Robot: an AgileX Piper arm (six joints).
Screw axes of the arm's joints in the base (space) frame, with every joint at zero. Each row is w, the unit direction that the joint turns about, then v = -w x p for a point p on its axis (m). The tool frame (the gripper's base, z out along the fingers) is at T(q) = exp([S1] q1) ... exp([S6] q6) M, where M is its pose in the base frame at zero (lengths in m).
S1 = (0, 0, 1, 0, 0, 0)
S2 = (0, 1, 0, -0.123, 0, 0)
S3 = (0, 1, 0, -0.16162, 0, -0.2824)
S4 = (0.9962, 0, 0.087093, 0, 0.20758, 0)
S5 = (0, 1, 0, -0.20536, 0, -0.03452)
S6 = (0.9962, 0, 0.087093, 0, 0.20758, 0)
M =
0.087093 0 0.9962 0.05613
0 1 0 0
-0.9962 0 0.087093 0.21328
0 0 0 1
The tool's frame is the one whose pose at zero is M.
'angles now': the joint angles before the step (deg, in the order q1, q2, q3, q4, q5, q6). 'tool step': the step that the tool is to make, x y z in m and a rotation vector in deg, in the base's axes. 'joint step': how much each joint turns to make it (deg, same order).
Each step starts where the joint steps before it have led.
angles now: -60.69, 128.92, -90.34, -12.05, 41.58, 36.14
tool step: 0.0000, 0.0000, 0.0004, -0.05, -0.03, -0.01
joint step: 0.00, -0.05, 0.01, 0.00, -0.01, 0.01
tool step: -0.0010, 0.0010, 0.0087, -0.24, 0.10, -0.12
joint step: 0.00, -1.15, -0.01, -0.10, 1.02, -0.01
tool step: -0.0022, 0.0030, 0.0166, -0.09, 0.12, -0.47
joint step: 0.00, -2.24, 0.01, 0.11, 2.26, 0.00
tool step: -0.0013, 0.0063, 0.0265, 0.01, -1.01, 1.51
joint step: -0.01, -3.62, 0.00, 2.28, 2.74, -3.21
